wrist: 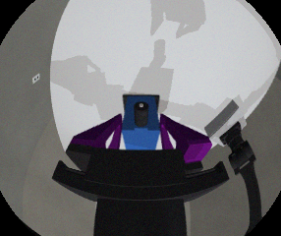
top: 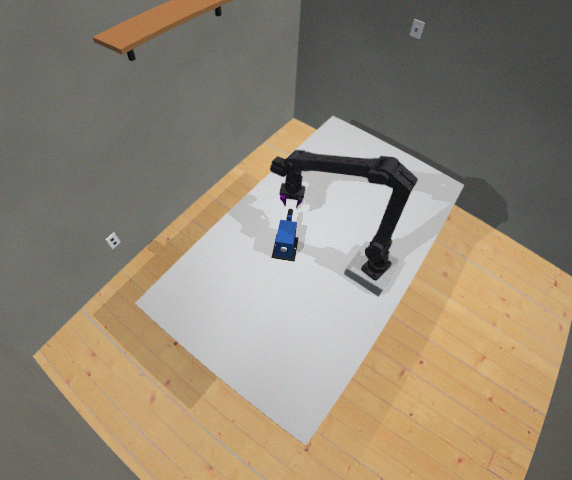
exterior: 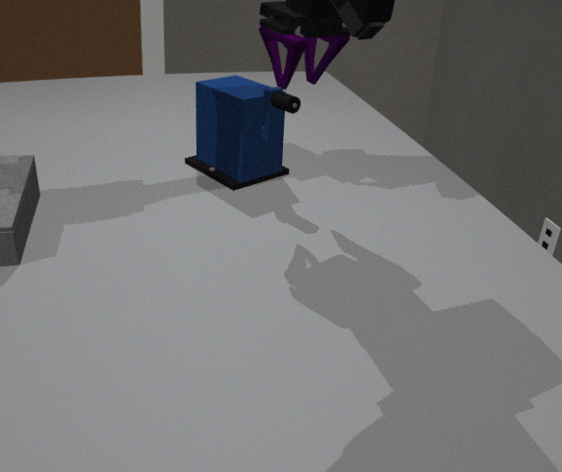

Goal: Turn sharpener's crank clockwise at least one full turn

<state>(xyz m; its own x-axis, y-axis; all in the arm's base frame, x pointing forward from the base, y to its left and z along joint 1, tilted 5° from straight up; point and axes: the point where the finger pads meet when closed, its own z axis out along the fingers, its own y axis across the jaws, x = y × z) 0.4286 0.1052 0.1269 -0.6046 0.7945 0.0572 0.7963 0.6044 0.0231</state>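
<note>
Now: the crank knob 40 mm below my hand, 20 mm to the left of it and 10 mm behind it. Also, from my hand: sharpener crank 40 mm below, 20 mm to the left, 20 mm behind.
</note>
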